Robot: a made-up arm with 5 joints. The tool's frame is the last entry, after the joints.
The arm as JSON. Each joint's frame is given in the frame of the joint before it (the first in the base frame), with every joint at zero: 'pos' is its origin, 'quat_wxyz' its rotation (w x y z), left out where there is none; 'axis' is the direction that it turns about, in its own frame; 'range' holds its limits. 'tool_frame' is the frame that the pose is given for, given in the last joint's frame.
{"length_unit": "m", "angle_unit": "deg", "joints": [
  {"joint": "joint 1", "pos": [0.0, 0.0, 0.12], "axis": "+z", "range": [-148.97, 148.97]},
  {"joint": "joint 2", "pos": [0.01, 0.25, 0.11], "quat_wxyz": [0.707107, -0.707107, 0.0, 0.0], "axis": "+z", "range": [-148.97, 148.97]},
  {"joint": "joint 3", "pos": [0.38, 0.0, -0.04], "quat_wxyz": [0.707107, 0.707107, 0.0, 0.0], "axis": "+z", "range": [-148.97, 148.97]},
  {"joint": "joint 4", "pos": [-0.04, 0.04, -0.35], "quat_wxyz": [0.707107, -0.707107, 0.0, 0.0], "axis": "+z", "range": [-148.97, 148.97]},
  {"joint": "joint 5", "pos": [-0.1, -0.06, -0.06], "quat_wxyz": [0.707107, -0.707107, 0.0, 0.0], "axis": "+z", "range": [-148.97, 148.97]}
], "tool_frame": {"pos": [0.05, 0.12, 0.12], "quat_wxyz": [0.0, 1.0, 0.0, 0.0]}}
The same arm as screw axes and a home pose.
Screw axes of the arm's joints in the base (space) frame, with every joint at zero. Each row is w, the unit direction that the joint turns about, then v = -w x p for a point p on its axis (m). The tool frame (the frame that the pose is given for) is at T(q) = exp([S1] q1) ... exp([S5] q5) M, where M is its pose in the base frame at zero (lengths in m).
S1: w 0 0 1 v 0 0 0
S2: w 0 1 0 v -0.23 0 0.01
S3: w 0 0 1 v 0.21 -0.39 0
S4: w 0 1 0 v 0.12 0 0.35
S5: w 0 0 -1 v -0.19 0.25 0
M =
1 0 0 0.3
0 1 0 0.07
0 0 1 -0.18
0 0 0 1
Joint limits (rad, base to tool): -2.6..2.6 -2.6..2.6 -2.6..2.6 -2.6..2.6 -2.6..2.6

